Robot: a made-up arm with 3 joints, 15 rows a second.
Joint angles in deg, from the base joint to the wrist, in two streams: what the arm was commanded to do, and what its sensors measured. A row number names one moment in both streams.
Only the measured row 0 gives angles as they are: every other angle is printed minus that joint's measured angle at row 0.
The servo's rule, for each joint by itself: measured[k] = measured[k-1] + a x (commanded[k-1-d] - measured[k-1]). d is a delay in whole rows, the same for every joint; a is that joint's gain. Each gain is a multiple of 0.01, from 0.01 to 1. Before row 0 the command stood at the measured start. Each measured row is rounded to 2 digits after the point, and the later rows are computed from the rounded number. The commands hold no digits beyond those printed.
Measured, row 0:
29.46, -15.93, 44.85
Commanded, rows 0 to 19:
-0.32, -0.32, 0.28
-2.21, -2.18, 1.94
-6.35, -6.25, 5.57
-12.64, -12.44, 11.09
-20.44, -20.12, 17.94
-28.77, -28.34, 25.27
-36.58, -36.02, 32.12
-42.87, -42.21, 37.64
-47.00, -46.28, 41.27
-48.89, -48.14, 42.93
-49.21, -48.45, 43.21
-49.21, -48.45, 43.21
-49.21, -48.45, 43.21
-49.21, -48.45, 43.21
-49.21, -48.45, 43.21
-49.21, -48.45, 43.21
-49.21, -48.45, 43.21
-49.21, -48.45, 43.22
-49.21, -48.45, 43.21
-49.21, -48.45, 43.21
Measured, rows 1 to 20:
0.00, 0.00, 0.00
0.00, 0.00, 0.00
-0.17, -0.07, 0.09
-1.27, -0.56, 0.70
-4.01, -1.87, 2.31
-8.67, -4.30, 5.21
-15.03, -7.94, 9.41
-22.45, -12.63, 14.64
-30.08, -18.01, 20.41
-36.99, -23.58, 26.10
-42.40, -28.80, 31.11
-45.90, -33.25, 35.01
-47.69, -36.75, 37.72
-48.51, -39.44, 39.53
-48.89, -41.51, 40.74
-49.06, -43.11, 41.56
-49.14, -44.34, 42.10
-49.18, -45.29, 42.47
-49.20, -46.02, 42.71
-49.21, -46.58, 42.88
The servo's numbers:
d 2
a 0.54 0.23 0.33

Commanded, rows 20 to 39:
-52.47, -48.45, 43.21
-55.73, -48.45, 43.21
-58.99, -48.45, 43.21
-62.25, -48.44, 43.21
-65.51, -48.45, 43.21
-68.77, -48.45, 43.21
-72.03, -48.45, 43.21
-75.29, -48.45, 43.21
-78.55, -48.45, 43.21
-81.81, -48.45, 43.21
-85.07, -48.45, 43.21
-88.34, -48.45, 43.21
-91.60, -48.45, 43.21
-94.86, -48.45, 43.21
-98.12, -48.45, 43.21
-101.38, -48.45, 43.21
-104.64, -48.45, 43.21
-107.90, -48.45, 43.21
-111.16, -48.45, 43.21
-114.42, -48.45, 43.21
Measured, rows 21 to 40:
-49.21, -47.01, 42.99
-49.21, -47.34, 43.06
-50.97, -47.60, 43.11
-53.54, -47.80, 43.14
-56.48, -47.95, 43.16
-59.60, -48.06, 43.18
-62.79, -48.15, 43.19
-66.02, -48.22, 43.20
-69.27, -48.27, 43.20
-72.52, -48.31, 43.20
-75.78, -48.34, 43.20
-79.04, -48.37, 43.20
-82.30, -48.39, 43.20
-85.56, -48.40, 43.20
-88.82, -48.41, 43.20
-92.08, -48.42, 43.20
-95.34, -48.43, 43.20
-98.60, -48.43, 43.20
-101.86, -48.43, 43.20
-105.12, -48.43, 43.20

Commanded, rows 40 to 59:
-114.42, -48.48, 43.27
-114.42, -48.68, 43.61
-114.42, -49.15, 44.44
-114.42, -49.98, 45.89
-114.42, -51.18, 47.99
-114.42, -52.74, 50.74
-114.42, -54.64, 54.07
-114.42, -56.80, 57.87
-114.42, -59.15, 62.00
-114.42, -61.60, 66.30
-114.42, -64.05, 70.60
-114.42, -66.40, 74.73
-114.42, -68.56, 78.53
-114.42, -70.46, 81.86
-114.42, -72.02, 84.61
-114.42, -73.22, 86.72
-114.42, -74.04, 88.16
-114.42, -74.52, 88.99
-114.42, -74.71, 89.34
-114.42, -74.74, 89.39
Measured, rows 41 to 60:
-108.38, -48.43, 43.20
-111.64, -48.43, 43.20
-113.14, -48.44, 43.22
-113.83, -48.50, 43.35
-114.15, -48.65, 43.71
-114.30, -48.96, 44.43
-114.36, -49.47, 45.60
-114.39, -50.22, 47.30
-114.41, -51.24, 49.53
-114.42, -52.52, 52.28
-114.42, -54.04, 55.49
-114.42, -55.78, 59.06
-114.42, -57.68, 62.87
-114.42, -59.69, 66.78
-114.42, -61.73, 70.66
-114.42, -63.74, 74.36
-114.42, -65.64, 77.74
-114.42, -67.38, 80.70
-114.42, -68.91, 83.16
-114.42, -70.20, 85.08

